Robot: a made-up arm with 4 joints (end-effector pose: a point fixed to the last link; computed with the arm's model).
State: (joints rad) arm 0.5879 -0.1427 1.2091 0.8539
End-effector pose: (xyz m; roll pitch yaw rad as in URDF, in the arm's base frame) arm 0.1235 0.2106 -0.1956 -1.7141 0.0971 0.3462
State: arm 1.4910 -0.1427 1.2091 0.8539
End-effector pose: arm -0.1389 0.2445 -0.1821 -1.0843 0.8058 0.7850
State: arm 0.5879 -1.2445 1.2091 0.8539
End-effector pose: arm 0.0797 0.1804 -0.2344 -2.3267 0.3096 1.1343
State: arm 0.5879 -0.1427 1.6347 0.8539
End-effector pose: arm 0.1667 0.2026 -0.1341 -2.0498 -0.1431 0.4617
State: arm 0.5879 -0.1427 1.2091 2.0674
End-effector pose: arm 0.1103 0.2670 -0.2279 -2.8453 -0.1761 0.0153
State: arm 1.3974 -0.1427 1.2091 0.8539
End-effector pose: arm -0.1134 0.2428 -0.1945 -1.1843 0.7467 0.7015
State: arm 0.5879 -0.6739 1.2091 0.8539
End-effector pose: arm 0.0977 0.2040 -0.2152 -2.0279 0.1389 0.7390
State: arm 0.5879 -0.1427 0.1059 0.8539
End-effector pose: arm -0.0376 0.2970 -0.2376 -0.7597 0.7569 0.4871
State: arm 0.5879 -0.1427 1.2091 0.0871
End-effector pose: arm 0.1434 0.1765 -0.2142 -0.9807 0.0281 0.6178
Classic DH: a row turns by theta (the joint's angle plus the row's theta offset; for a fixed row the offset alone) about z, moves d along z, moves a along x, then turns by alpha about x. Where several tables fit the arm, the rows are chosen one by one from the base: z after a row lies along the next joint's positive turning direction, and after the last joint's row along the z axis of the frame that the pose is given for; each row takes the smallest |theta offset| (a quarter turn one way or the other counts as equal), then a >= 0, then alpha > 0; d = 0 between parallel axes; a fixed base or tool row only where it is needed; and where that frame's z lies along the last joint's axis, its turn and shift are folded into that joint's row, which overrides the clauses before.
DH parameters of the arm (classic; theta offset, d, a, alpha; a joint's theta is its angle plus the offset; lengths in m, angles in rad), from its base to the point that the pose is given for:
base (fixed): -0.1358 0.0544 -0.0243 -1.4278
joint 1: -1.1339 0.0651 -0.0357 -1.3774
joint 2: 0.3339 0.0329 -0.0739 -2.31
joint 3: 0.5696 -0.2746 -0.2206 -0.8178
joint 4: -1.3857 0.0137 0.0568 -1.5617
tool (fixed): 1.9524 -0.0128 0 0

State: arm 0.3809 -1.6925 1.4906 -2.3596
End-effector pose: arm 0.2182 0.1896 -0.2695 0.5614 0.1227 2.1929
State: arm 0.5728 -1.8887 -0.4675 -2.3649
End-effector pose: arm -0.1221 -0.1465 -0.3557 1.2713 0.5296 0.6752
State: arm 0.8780 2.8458 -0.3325 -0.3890
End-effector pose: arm 0.2995 -0.0218 -0.1350 2.2755 1.4849 -1.0590
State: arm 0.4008 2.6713 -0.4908 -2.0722
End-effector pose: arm 0.3798 -0.1163 0.0866 -0.6596 1.1149 0.7446
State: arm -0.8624 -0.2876 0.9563 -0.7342
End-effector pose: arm 0.3759 0.0789 0.1358 -1.5699 -0.7662 1.3480
